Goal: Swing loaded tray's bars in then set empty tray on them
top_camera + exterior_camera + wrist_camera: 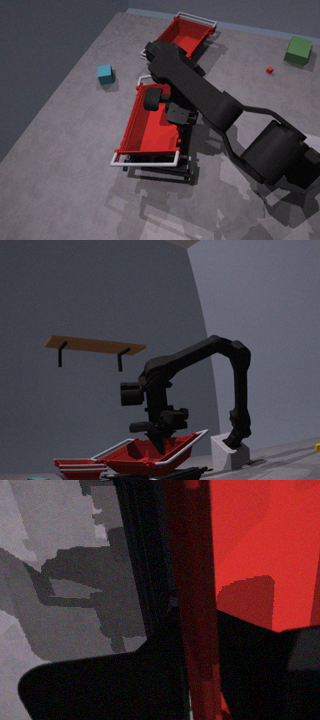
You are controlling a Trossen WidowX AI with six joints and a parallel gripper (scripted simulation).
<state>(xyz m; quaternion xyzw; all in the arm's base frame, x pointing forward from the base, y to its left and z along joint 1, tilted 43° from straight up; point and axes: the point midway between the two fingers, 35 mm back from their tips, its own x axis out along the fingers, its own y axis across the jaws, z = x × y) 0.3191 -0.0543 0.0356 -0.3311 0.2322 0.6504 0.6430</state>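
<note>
My gripper tip is 70 mm short of the red tray, 10 mm to the right of it and 10 mm below it. The rest, counted from my gripper tip: teal cube 360 mm ahead, 200 mm to the right, 100 mm below; then green cube 540 mm to the right, 350 mm behind, 100 mm below.
</note>
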